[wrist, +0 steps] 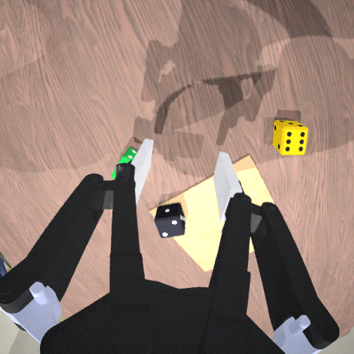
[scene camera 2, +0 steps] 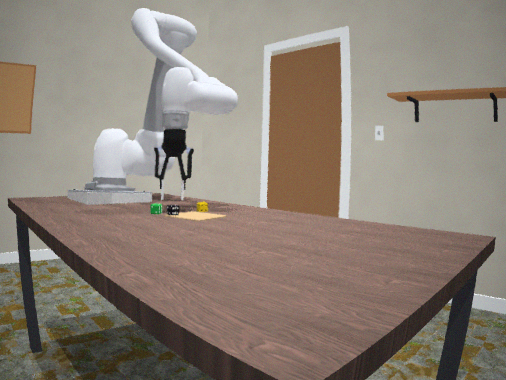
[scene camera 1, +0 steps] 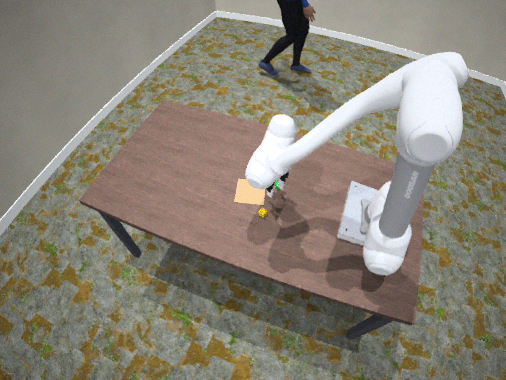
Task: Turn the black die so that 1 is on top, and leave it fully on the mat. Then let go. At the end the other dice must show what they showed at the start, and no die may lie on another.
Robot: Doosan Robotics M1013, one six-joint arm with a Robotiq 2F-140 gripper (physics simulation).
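Places are measured from the arm's base along level axes (x ahead, y left, z up), in millimetres.
Pixels of known places: gripper, between the fingertips: (scene camera 2: 172, 199) (scene camera 1: 275, 191); arm's base, origin of its link: (scene camera 2: 109, 190).
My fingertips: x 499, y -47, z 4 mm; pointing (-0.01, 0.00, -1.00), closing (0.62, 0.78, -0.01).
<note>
Ahead of a thing's pixels: the offset from my fingertips to its middle. Level surfaces: height alone.
The black die {dx +71, dy -58, dz -24 mm} (scene camera 2: 173, 210) (wrist: 170, 220) sits at a corner of the tan mat {dx +119, dy -6, dz -41 mm} (scene camera 1: 247, 194) (scene camera 2: 201, 216) (wrist: 207, 245), and seems to reach slightly past its edge. Its top shows 2; a side towards the robot base shows 1. The arm hides it in scene camera 1. The green die {dx -7, dy -63, dz -28 mm} (scene camera 1: 277, 185) (scene camera 2: 156, 208) (wrist: 126, 159) is beside the mat, partly behind a finger in the wrist view. The yellow die {dx +39, dy +106, dz -28 mm} (scene camera 1: 262, 212) (scene camera 2: 202, 206) (wrist: 294, 140) shows 6 on top, off the mat. My gripper (scene camera 1: 276, 189) (scene camera 2: 173, 197) (wrist: 184, 158) is part-way open, empty, above the table on the base side of the black die.
The wooden table {dz -44 mm} (scene camera 1: 165, 150) (scene camera 2: 280, 270) (wrist: 65, 75) carries the robot's white base plate (scene camera 1: 354, 202) (scene camera 2: 110, 197) on the base side of the dice. A person (scene camera 1: 293, 30) is on the floor beyond the table. The arm's shadow falls near the dice.
</note>
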